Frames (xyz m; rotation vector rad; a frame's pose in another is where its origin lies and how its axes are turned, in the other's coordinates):
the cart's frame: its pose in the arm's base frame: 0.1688 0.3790 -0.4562 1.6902 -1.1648 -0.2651
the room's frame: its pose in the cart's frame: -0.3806 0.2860 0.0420 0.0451 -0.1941 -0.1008
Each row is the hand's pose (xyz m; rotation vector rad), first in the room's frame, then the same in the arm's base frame.
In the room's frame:
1: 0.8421 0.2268 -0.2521 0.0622 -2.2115 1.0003
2: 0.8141 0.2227 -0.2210 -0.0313 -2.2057 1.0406
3: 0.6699 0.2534 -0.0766 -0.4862 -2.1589 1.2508
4: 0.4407 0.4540 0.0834 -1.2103 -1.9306 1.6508
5: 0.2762 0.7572 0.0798 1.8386 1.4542 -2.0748
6: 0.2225 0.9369 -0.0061 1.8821 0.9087 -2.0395
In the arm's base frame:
1: 0.2047 -0.0112 0.0886 0.2582 2.3090 1.3943
2: 0.1727 0.0004 0.0640 0.3354 2.3424 1.4368
3: -0.0097 0.0607 -0.0116 0.7808 2.4586 1.6058
4: -0.3333 0.1693 0.0313 -1.3954 -2.0519 -1.3699
5: -0.5685 0.2809 0.2576 -1.7913 -1.4927 -0.8833
6: -0.6291 0.3453 0.4440 -1.9431 -1.1658 -0.5482

